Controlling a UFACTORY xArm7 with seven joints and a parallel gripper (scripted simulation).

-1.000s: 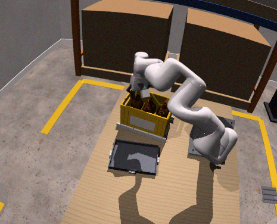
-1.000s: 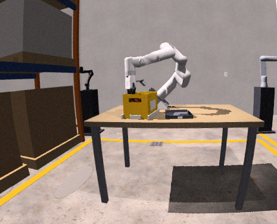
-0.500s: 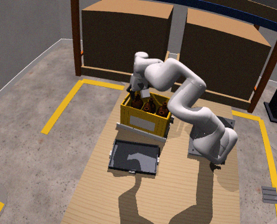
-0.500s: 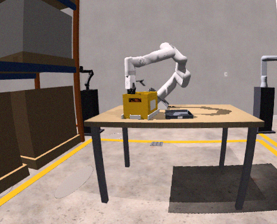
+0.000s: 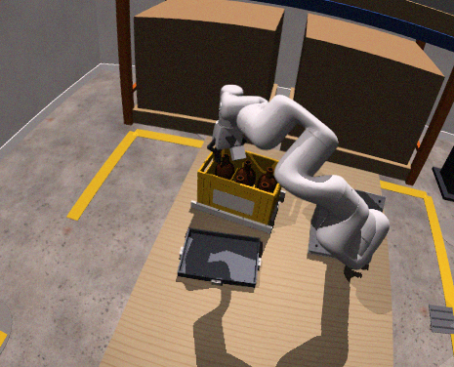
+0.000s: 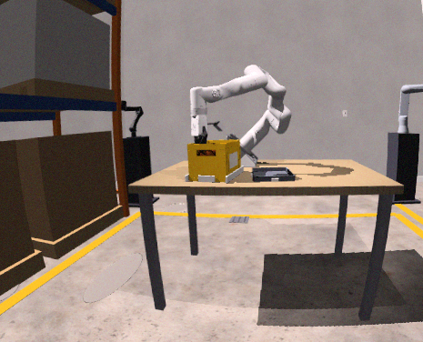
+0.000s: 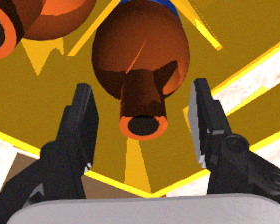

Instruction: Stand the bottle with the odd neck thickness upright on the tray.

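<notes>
The yellow crate is 80 mm behind my hand, 60 mm to the left of it and 70 mm below it. Also, from my hand: dark grey tray: 60 mm behind, 340 mm to the left, 150 mm below.
</notes>
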